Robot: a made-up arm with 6 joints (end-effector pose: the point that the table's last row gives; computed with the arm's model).
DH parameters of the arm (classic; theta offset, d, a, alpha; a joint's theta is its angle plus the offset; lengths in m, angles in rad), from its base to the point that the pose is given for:
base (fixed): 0 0.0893 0 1.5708
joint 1: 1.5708 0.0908 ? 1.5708
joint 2: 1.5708 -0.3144 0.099 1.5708
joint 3: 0 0.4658 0.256 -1.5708
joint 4: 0 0.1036 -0.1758 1.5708
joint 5: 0 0.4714 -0.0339 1.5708
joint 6: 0 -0.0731 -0.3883 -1.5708
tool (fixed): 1.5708 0.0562 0 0
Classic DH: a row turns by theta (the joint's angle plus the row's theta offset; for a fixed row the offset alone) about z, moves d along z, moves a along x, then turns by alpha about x.
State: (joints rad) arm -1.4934 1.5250 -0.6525 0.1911 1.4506 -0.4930
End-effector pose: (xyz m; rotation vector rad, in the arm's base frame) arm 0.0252 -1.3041 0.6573 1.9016 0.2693 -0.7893
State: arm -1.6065 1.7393 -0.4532 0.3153 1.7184 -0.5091
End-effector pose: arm -0.3700 -1.2337 0.7675 1.9355 -0.2705 -0.6342
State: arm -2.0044 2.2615 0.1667 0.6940 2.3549 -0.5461
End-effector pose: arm -0.9698 -0.3339 0.9546 1.0492 -1.2586 -0.1523
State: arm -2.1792 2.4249 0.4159 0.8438 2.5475 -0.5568
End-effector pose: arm -0.9503 0.0122 0.8826 0.5867 -1.3255 0.0677
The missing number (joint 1, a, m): 0.0534
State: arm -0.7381 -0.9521 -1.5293 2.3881 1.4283 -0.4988
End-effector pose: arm -0.9007 0.0879 1.0007 0.5023 -1.2060 1.2944
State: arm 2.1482 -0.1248 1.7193 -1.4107 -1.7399 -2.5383
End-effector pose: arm -0.0550 -0.4150 -0.7621 0.5724 0.6977 -2.8909
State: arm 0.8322 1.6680 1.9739 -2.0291 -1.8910 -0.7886
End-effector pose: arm -0.6315 -0.1919 -0.4852 -1.7159 1.5830 0.1258
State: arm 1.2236 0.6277 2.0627 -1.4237 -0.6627 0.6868
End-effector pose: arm -0.4235 0.0277 -0.3542 -0.3810 -3.0876 -0.2838
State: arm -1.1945 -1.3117 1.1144 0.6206 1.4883 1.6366
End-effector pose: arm 0.2253 0.5395 0.4022 0.8152 0.0322 2.2117
